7 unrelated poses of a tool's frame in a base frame.
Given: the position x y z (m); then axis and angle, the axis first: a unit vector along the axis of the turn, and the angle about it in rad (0 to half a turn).
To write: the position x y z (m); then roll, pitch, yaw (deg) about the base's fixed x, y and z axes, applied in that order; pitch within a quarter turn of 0, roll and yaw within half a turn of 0. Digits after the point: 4 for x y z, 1 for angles.
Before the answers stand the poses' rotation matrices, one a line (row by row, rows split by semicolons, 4 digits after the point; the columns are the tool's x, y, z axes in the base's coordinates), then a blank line. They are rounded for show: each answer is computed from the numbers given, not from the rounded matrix.
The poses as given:
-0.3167 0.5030 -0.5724 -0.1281 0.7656 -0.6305 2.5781
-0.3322 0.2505 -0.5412 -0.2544 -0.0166 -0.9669 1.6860
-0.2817 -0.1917 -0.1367 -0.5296 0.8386 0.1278 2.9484
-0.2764 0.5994 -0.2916 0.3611 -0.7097 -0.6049 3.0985
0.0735 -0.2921 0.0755 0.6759 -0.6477 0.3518 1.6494
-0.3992 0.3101 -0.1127 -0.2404 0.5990 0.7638 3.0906
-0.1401 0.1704 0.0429 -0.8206 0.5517 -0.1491 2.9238
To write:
-0.8151 0.1558 0.5580; -0.5177 0.2362 -0.8223; -0.2599 -0.9591 -0.1119
-0.0428 0.9653 0.2578; -0.9558 -0.1146 0.2706; 0.2908 -0.2348 0.9275
-0.4257 -0.9045 0.0269; -0.8554 0.4119 0.3140; -0.2951 0.1107 -0.9490
-0.7384 -0.4863 -0.4672; -0.5384 0.0078 0.8427; -0.4061 0.8738 -0.2676
0.4141 -0.8228 -0.3892; -0.1214 0.3739 -0.9195; 0.9021 0.4280 0.0549
-0.8832 -0.3267 -0.3365; -0.2489 -0.2816 0.9267; -0.3975 0.9022 0.1673
0.3545 -0.8625 0.3610; -0.9270 -0.3748 0.0147; 0.1226 -0.3399 -0.9324

-0.3167 0.5030 -0.5724 -96.7 15.1 -147.6
-0.3322 0.2505 -0.5412 -14.2 -16.9 -92.6
-0.2817 -0.1917 -0.1367 173.3 17.2 -116.5
-0.2764 0.5994 -0.2916 107.0 24.0 -143.9
0.0735 -0.2921 0.0755 82.7 -64.4 -16.3
-0.3992 0.3101 -0.1127 79.5 23.4 -164.3
-0.1401 0.1704 0.0429 -160.0 -7.0 -69.1

